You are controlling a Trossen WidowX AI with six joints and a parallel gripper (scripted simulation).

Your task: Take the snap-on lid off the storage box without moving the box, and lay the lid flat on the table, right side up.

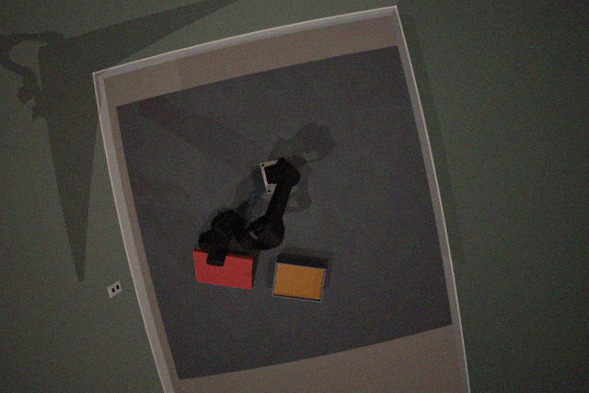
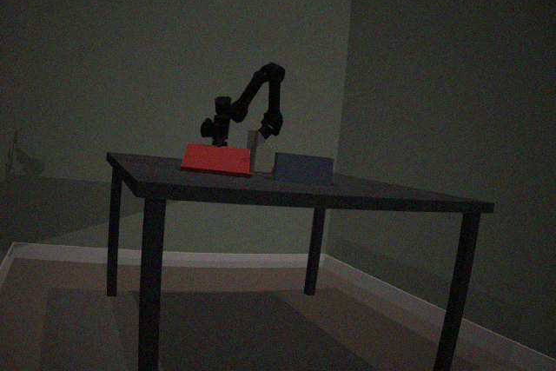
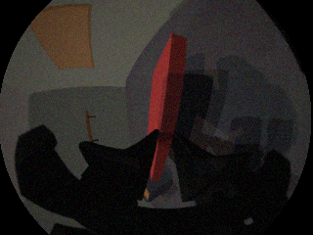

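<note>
Right now the lid is 7 cm ahead of my gripper tip, 3 cm to the right of it and 3 cm below it. Also, from my gripper tip: grey-blue storage box 18 cm ahead, 27 cm to the left, 4 cm below.
</note>
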